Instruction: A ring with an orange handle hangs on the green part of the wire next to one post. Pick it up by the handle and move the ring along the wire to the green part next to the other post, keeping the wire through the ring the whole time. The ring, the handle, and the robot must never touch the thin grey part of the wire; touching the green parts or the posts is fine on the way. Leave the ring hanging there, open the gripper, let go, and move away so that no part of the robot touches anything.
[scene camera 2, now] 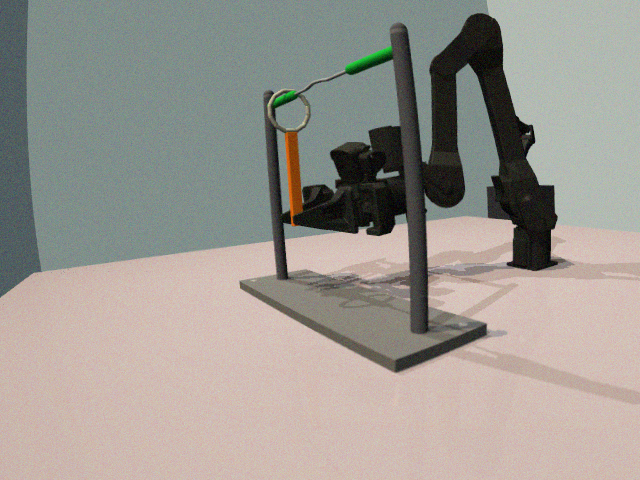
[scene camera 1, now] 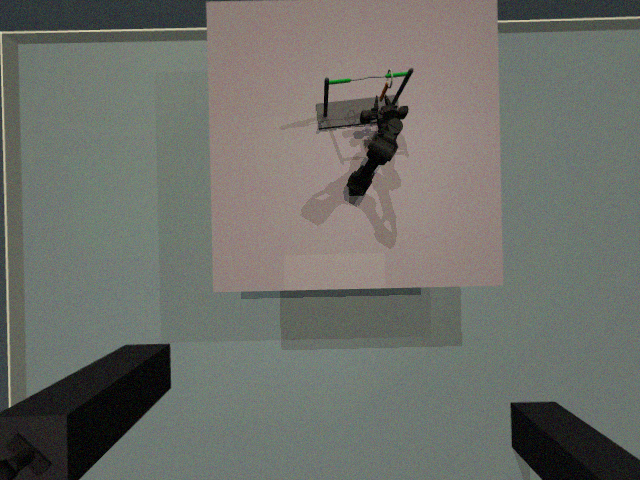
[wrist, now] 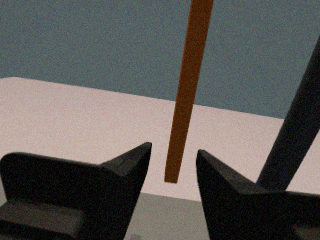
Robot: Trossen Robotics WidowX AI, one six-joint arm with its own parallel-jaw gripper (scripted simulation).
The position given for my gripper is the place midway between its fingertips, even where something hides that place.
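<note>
There is a ring (scene camera 2: 291,137) that I can see. My own gripper (scene camera 2: 287,219) is visible to me as well, and I find that gripper again in the other views of it, at (scene camera 1: 380,95) and at (wrist: 174,151).
</note>
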